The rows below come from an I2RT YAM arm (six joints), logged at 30 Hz.
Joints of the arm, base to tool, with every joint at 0 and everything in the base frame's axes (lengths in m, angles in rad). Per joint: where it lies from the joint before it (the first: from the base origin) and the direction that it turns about. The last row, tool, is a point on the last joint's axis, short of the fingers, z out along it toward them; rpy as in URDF.
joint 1: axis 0 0 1 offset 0 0 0.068
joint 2: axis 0 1 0 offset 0.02 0.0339 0.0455
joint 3: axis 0 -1 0 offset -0.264 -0.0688 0
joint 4: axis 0 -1 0 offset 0.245 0.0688 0.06
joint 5: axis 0 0 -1 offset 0.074 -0.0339 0.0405
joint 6: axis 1 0 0 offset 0.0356 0 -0.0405
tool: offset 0 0 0 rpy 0 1.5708 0
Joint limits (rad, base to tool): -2.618..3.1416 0..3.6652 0..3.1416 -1.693..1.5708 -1.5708..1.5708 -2.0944..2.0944
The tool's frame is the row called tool.
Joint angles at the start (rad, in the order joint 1, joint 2, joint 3, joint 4, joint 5, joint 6):
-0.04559 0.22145 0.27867 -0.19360 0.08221 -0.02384
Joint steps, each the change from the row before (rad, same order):
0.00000 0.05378 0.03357 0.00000 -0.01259 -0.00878
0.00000 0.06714 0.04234 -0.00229 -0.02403 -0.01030
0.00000 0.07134 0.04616 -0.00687 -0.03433 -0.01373
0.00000 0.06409 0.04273 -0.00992 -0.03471 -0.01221
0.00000 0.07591 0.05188 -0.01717 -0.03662 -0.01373
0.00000 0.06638 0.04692 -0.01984 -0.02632 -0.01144
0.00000 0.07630 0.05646 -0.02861 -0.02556 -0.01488
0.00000 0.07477 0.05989 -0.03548 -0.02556 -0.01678
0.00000 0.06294 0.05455 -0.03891 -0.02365 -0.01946
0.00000 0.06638 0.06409 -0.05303 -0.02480 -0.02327
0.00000 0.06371 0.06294 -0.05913 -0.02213 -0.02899
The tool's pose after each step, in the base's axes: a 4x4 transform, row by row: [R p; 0 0 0 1], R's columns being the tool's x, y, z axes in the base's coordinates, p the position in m. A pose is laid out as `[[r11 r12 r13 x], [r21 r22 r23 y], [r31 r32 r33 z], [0 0 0 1]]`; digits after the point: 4 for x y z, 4 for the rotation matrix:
[[-0.1594 0.1090 0.9812 0.1165], [-0.0253 0.9931 -0.1144 -0.0078], [-0.9869 -0.0431 -0.1556 0.2372], [0 0 0 1]]
[[-0.1862 0.0824 0.9791 0.1231], [-0.0344 0.9953 -0.0903 -0.0072], [-0.9819 -0.0505 -0.1825 0.2451], [0 0 0 1]]
[[-0.2167 0.0444 0.9752 0.1309], [-0.0468 0.9973 -0.0558 -0.0064], [-0.9751 -0.0577 -0.2141 0.2530], [0 0 0 1]]
[[-0.2452 0.0060 0.9694 0.1386], [-0.0577 0.9981 -0.0208 -0.0055], [-0.9677 -0.0610 -0.2444 0.2597], [0 0 0 1]]
[[-0.2820 -0.0354 0.9588 0.1485], [-0.0696 0.9974 0.0164 -0.0046], [-0.9569 -0.0621 -0.2837 0.2668], [0 0 0 1]]
[[-0.3165 -0.0662 0.9463 0.1577], [-0.0792 0.9959 0.0432 -0.0041], [-0.9453 -0.0613 -0.3205 0.2725], [0 0 0 1]]
[[-0.3583 -0.0980 0.9285 0.1689], [-0.0918 0.9934 0.0695 -0.0037], [-0.9291 -0.0603 -0.3649 0.2785], [0 0 0 1]]
[[-0.3999 -0.1307 0.9072 0.1804], [-0.1061 0.9897 0.0958 -0.0033], [-0.9104 -0.0579 -0.4096 0.2844], [0 0 0 1]]
[[-0.4367 -0.1625 0.8848 0.1903], [-0.1230 0.9851 0.1203 -0.0030], [-0.8911 -0.0563 -0.4502 0.2893], [0 0 0 1]]
[[-0.4777 -0.1975 0.8560 0.2007], [-0.1431 0.9789 0.1460 -0.0026], [-0.8668 -0.0527 -0.4959 0.2948], [0 0 0 1]]
[[-0.5191 -0.2334 0.8222 0.2107], [-0.1684 0.9711 0.1693 -0.0022], [-0.8379 -0.0506 -0.5434 0.2992], [0 0 0 1]]

